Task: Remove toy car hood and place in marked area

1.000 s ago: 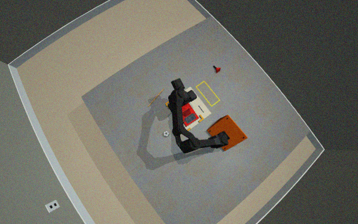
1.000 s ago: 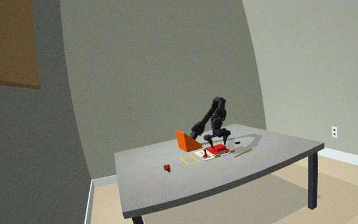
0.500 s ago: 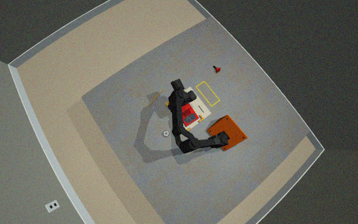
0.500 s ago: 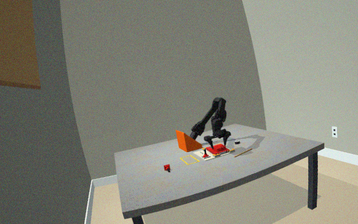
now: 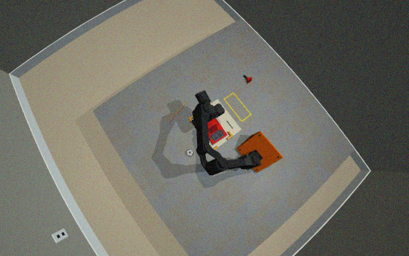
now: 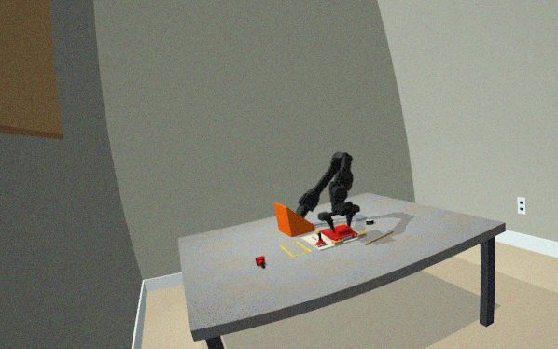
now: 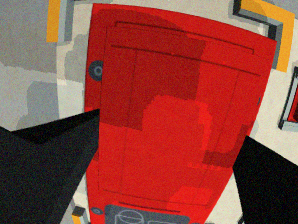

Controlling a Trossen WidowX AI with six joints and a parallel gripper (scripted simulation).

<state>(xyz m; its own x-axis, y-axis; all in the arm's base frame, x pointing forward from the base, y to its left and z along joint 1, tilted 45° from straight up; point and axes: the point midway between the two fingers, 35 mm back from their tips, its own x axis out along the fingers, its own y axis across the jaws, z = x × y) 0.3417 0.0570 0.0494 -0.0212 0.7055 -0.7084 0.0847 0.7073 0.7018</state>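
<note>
The red car hood is right at my gripper tip. The rest, counted from my gripper tip: thin wooden stick 16 cm ahead, 10 cm to the left, 3 cm below.
</note>
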